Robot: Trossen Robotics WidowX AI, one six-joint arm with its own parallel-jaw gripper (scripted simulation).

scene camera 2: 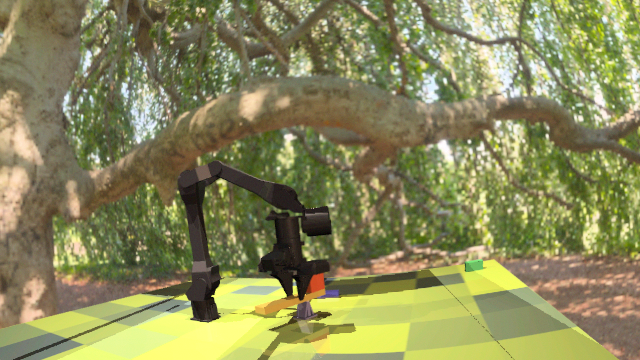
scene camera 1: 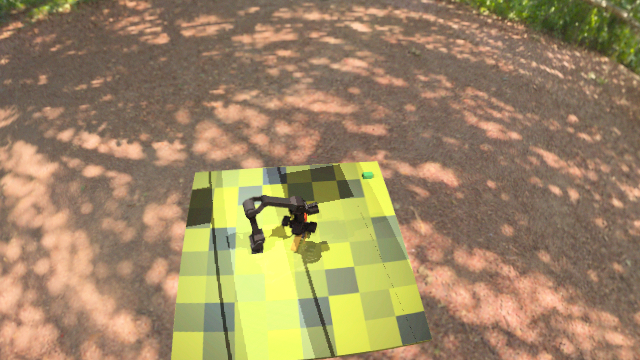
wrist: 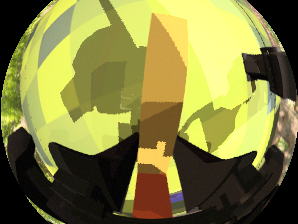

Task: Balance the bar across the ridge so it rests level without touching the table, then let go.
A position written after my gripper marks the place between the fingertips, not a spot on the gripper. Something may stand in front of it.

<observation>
I see my gripper (scene camera 2: 295,299) and a bar (scene camera 2: 316,288).
The bar shows as well in the wrist view (wrist: 166,62). My gripper is seen too in the wrist view (wrist: 156,138).
</observation>
